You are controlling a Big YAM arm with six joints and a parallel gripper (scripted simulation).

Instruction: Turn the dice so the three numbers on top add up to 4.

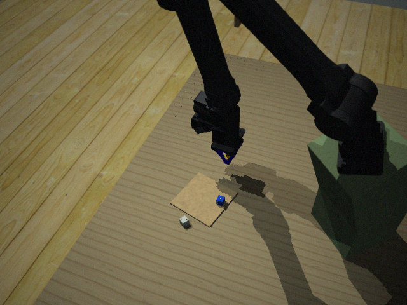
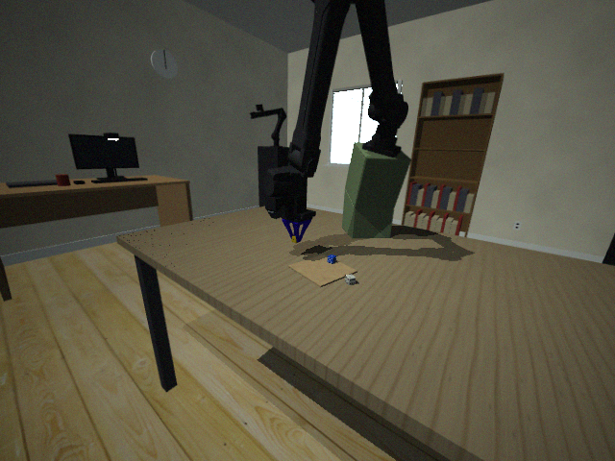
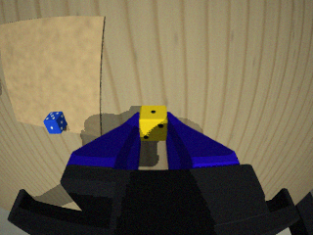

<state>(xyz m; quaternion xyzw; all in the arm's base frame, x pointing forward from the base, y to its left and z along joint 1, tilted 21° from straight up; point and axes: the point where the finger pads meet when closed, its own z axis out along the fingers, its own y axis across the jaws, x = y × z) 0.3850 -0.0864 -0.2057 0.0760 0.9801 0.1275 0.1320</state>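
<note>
The white die is 60 mm ahead of my hand, 220 mm to the left of it and 50 mm below it. From my hand the other things lie so: tan mat (40 mm ahead, 120 mm to the left, 50 mm below); blue die (10 mm behind, 120 mm to the left, 40 mm below); yellow die (right at my hand).
</note>
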